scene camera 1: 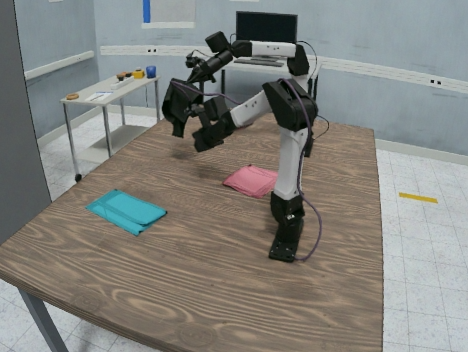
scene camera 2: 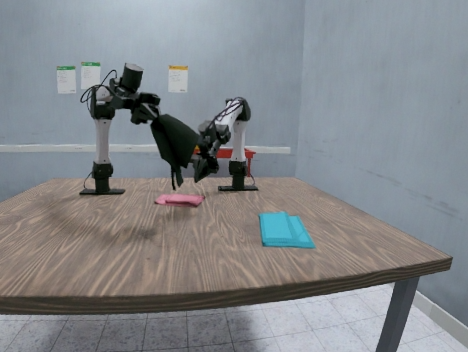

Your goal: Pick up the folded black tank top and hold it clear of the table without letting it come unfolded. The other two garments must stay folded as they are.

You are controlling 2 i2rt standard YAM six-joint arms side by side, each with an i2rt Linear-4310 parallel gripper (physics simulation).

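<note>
The black tank top is held up clear of the table, slanting between the two grippers, with a narrow part hanging lowest. My right gripper is shut on its upper end. My left gripper is at its lower side edge and appears shut on it; the fingertips are partly hidden by the cloth and dark parts. A folded pink garment lies flat on the table. A folded teal garment lies flat, apart from the pink one.
The left arm's base and the right arm's base stand on the table. In scene camera 1, a monitor stands on a desk behind, and a side table with small items stands at the left.
</note>
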